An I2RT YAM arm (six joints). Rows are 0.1 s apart.
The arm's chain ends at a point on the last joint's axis. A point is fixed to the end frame.
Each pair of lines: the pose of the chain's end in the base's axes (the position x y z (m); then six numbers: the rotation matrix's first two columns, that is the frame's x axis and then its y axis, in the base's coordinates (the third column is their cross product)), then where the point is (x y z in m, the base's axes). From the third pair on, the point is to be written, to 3 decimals.
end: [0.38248, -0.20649, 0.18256, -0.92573, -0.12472, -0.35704, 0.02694, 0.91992, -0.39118]
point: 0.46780 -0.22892 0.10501
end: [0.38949, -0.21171, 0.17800, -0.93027, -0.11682, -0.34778, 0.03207, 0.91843, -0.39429]
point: 0.47384 -0.23520 0.09971
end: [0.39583, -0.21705, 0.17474, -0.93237, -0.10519, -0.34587, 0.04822, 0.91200, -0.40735]
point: 0.480 -0.243 0.097
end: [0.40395, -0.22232, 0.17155, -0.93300, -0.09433, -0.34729, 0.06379, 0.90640, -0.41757]
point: 0.488 -0.251 0.094
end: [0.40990, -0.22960, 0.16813, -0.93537, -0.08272, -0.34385, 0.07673, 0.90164, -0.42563]
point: 0.493 -0.260 0.091
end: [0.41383, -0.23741, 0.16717, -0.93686, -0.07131, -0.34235, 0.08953, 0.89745, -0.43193]
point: 0.496 -0.269 0.090
